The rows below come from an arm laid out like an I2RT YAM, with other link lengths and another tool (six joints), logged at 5 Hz.
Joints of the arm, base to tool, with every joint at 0 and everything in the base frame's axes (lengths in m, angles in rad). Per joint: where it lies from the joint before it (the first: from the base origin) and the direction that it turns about. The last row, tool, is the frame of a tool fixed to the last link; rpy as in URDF.
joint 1: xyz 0 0 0.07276 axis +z
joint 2: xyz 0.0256 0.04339 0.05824 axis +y
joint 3: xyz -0.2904 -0.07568 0 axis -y
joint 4: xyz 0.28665 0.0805 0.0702 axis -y
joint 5: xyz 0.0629 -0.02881 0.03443 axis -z
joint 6: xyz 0.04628 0 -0.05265 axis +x
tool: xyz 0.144 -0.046 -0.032 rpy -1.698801 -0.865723 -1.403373
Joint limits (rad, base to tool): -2.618..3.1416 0..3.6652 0..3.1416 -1.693..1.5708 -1.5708..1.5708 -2.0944..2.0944
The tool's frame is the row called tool.
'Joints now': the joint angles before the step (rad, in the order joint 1, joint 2, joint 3, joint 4, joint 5, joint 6). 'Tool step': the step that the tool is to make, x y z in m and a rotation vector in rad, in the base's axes. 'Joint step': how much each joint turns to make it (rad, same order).
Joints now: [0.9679, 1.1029, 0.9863, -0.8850, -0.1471, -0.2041]
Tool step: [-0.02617, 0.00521, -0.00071, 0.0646, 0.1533, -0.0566]
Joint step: [0.0000, -0.0107, 0.0078, -0.0247, -0.1073, 0.1379]
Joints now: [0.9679, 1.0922, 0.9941, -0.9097, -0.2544, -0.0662]
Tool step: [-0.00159, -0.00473, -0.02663, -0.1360, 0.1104, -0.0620]
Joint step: [0.0001, 0.1332, 0.0350, -0.0611, 0.0166, 0.0632]
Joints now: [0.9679, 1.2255, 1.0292, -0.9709, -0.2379, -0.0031]
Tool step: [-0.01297, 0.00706, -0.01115, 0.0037, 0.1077, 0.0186]
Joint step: [-0.0153, 0.0476, 0.0016, -0.0123, -0.0965, 0.0016]
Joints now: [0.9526, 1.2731, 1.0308, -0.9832, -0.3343, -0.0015]
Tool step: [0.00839, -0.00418, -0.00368, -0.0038, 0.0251, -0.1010]
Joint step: [-0.0382, 0.0077, -0.0061, 0.0183, 0.0046, 0.0689]
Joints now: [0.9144, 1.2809, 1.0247, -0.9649, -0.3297, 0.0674]
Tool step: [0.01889, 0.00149, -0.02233, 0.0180, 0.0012, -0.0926]
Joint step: [-0.0522, 0.0260, -0.0597, 0.1133, 0.0029, 0.0445]
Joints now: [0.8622, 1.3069, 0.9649, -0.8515, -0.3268, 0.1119]
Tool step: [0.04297, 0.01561, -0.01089, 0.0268, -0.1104, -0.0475]
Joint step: [-0.0277, 0.0628, -0.0031, 0.1565, 0.0675, -0.0090]
